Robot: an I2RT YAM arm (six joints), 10 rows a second.
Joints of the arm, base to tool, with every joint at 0 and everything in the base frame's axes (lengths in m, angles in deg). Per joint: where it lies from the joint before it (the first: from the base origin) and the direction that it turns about. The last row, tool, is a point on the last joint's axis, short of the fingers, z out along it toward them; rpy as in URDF.
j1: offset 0.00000 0.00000 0.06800 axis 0 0 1
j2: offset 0.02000 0.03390 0.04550 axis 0 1 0
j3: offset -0.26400 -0.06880 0.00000 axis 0 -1 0
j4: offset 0.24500 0.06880 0.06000 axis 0 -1 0
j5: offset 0.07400 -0.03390 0.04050 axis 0 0 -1
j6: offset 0.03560 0.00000 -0.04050 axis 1 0 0
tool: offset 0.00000 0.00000 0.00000 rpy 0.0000 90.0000 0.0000
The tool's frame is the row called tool.
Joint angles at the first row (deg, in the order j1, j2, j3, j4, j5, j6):
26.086 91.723 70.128 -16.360 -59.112 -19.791
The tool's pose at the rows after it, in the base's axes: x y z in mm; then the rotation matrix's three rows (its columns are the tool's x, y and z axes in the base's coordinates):
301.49, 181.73, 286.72; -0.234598, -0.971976, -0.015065; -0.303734, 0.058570, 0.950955; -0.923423, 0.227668, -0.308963
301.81, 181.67, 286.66; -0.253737, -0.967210, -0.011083; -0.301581, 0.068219, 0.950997; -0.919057, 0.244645, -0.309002
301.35, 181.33, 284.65; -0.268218, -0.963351, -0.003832; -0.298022, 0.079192, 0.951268; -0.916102, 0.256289, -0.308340
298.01, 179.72, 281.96; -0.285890, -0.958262, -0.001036; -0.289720, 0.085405, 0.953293; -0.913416, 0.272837, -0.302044
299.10, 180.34, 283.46; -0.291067, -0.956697, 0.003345; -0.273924, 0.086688, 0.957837; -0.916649, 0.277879, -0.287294
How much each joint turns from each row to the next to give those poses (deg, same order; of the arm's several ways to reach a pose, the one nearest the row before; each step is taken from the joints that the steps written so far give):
0.001 -0.066 -0.153 0.678 -0.284 0.328
-0.023 0.001 -0.064 0.283 0.174 1.311
0.000 -0.177 -0.768 1.094 0.329 1.289
0.001 -0.830 -1.705 1.662 -0.066 1.727
0.000 -0.021 -0.217 1.923 -0.240 1.793

